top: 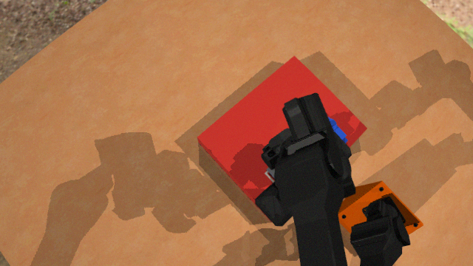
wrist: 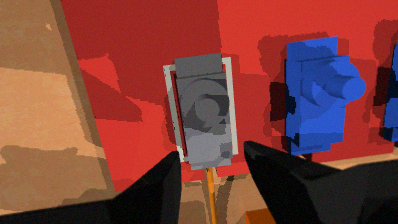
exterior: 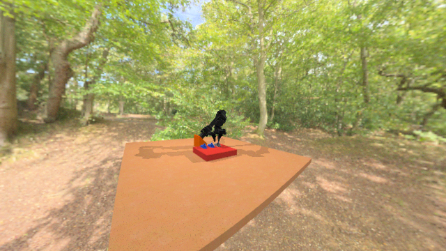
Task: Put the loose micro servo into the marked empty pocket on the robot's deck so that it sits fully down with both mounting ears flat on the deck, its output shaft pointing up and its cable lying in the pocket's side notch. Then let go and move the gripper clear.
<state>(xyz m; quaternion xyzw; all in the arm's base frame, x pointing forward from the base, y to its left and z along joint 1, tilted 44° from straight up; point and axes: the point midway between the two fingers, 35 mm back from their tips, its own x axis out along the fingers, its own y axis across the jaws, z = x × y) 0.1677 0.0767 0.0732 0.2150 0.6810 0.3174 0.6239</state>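
Right now my gripper tip is 13 cm short of the red deck, 6 cm to the left of it and 6 cm above it.
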